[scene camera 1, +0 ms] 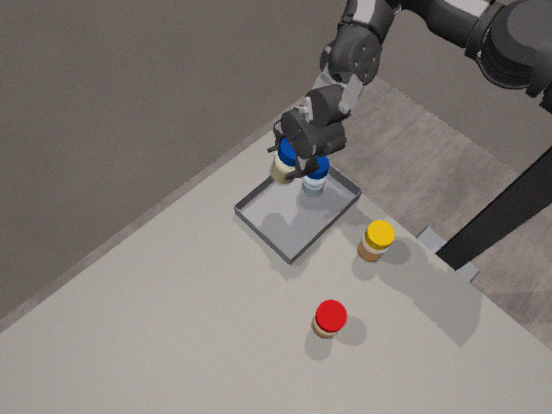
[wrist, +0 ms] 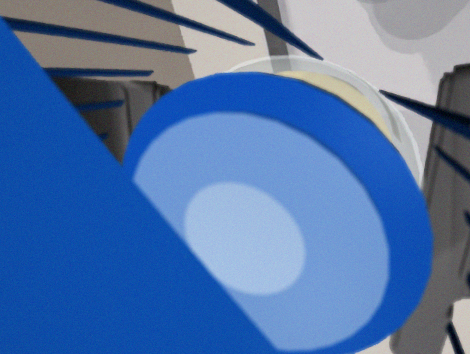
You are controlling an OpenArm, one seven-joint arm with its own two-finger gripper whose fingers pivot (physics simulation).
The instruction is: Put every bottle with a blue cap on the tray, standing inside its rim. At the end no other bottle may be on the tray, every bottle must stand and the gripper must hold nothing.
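Observation:
My gripper (scene camera 1: 289, 161) (wrist: 280, 165) is shut on a blue-capped bottle with cream contents (scene camera 1: 283, 171) (wrist: 325, 210), over the far left side of the grey tray (scene camera 1: 305, 220) (wrist: 340, 30). Its height above the tray is hard to tell. In the wrist view its cap lies between the fingers, tilted to the view. A second blue-capped bottle, clear-bodied (scene camera 1: 313, 184), stands inside the tray's rim near its far corner, close to one finger. A yellow-capped bottle (scene camera 1: 378, 238) stands right of the tray. A red-capped bottle (scene camera 1: 330, 317) stands nearer the front.
Both other-capped bottles stand on the pale table (scene camera 1: 175, 300), outside the tray. The table's left edge runs behind the tray, and its right edge passes close to the yellow-capped bottle. A dark post (scene camera 1: 500, 220) rises beyond the right edge. A flat blue surface covers the wrist view's lower left.

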